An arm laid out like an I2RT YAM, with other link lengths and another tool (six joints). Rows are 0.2 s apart.
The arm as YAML. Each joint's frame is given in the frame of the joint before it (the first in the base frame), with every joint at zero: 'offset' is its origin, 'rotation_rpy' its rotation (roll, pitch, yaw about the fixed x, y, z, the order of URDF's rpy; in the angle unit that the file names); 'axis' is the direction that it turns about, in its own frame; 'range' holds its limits. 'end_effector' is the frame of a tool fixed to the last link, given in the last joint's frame.
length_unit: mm
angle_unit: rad
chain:
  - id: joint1
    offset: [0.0, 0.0, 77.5]
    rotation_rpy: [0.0, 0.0, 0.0]
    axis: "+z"
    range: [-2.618, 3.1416]
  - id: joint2
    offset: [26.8, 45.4, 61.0]
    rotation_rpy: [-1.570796, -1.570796, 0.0]
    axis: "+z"
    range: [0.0, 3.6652]
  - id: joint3
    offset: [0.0, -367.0, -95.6]
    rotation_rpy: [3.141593, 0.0, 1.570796]
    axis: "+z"
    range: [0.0, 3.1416]
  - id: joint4
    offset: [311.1, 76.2, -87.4]
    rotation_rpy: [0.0, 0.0, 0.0]
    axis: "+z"
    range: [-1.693, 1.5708]
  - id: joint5
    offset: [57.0, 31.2, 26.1]
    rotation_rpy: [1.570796, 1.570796, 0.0]
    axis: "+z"
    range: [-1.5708, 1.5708]
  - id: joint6
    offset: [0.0, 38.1, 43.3]
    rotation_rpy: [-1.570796, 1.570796, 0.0]
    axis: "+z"
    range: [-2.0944, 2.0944]
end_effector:
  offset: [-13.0, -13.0, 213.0]
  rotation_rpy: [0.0, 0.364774, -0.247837]
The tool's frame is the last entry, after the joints.
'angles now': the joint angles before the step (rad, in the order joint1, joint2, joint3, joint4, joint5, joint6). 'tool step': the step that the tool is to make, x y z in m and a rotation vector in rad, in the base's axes. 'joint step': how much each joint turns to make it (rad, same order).
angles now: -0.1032 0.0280 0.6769 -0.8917 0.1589 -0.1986
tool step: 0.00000 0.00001 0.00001 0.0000 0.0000 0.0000
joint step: -0.0001 0.0000 0.0000 0.0000 -0.0001 0.0000
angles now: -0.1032 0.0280 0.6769 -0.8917 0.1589 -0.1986
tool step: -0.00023 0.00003 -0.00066 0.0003 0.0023 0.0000
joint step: 0.0000 0.0000 0.0000 -0.0023 0.0000 0.0001
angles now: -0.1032 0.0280 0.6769 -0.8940 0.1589 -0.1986
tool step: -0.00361 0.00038 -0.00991 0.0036 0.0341 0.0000
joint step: 0.0000 0.0000 0.0000 -0.0343 0.0000 0.0001
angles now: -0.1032 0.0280 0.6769 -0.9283 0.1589 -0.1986
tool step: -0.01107 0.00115 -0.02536 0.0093 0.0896 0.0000
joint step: 0.0000 0.0001 0.0000 -0.0900 0.0000 0.0000
